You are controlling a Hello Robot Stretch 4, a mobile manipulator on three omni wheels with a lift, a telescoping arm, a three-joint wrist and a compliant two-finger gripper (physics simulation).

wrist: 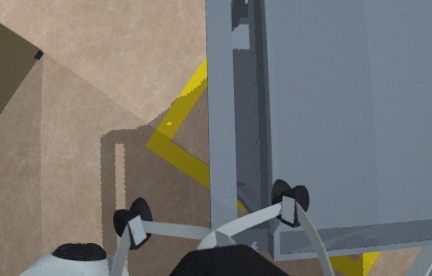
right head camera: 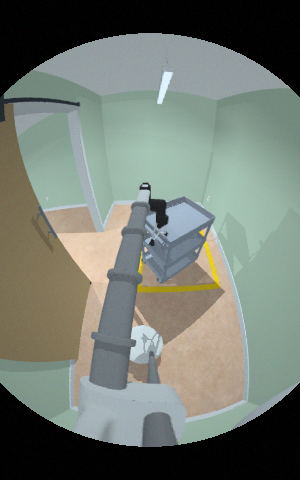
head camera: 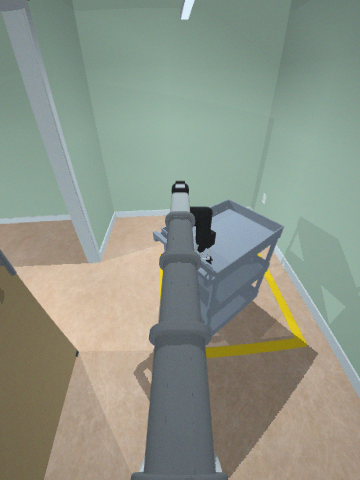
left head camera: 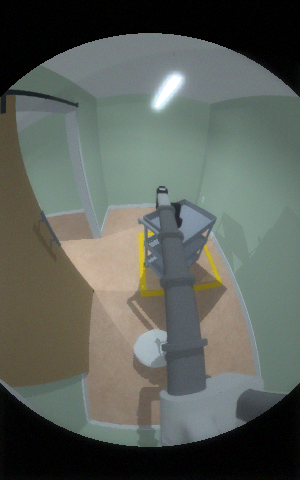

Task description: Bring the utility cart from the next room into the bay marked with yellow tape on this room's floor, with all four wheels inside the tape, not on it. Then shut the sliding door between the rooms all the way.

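Where they show: gripper, fingertip midpoint: [wrist: 211, 205] [right head camera: 158, 240] [head camera: 199, 271]; robot's base, origin of the base link: [right head camera: 142, 343] [left head camera: 154, 347].
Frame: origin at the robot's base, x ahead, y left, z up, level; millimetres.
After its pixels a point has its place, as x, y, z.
Observation:
The grey-blue three-shelf utility cart [head camera: 242, 230] {1148, -405, 766} [left head camera: 200, 216] {1182, -503, 765} [right head camera: 182, 217] {1113, -318, 766} [wrist: 340, 125] {894, -172, 766} stands upright and askew over the bay of yellow tape [head camera: 250, 347] {726, -532, -28} [left head camera: 142, 272] {977, 135, -27} [right head camera: 180, 288] {708, -419, -28} [wrist: 182, 163] {671, -14, -27}. One near wheel shows just behind the front tape in the right head view; the far wheels are hidden. My gripper [right head camera: 158, 237] {726, -88, 838} [wrist: 211, 205] {726, -88, 838} is open, at the cart's left end. In the wrist view the handle bar passes between its spread fingertips, touching neither; their height against it is unclear. The brown sliding door [head camera: 30, 360] {431, 765, 476} [left head camera: 45, 310] {164, 748, 779} [right head camera: 40, 300] {135, 746, 744} [wrist: 12, 65] {570, 775, 78} stands open.
The doorway's white post [head camera: 55, 135] {1644, 920, 1281} [left head camera: 82, 175] {1647, 908, 1104} [right head camera: 86, 170] {1659, 891, 1113} stands at the left, beyond the door. The door's handle [left head camera: 50, 228] {627, 709, 1080} [right head camera: 46, 220] {625, 712, 1091} faces this room. A green wall [head camera: 320, 165] {1642, -1128, 1056} runs close along the cart's right. A round white disc [left head camera: 151, 348] {1, 36, 187} [right head camera: 146, 344] {5, -51, 187} lies below my arm.

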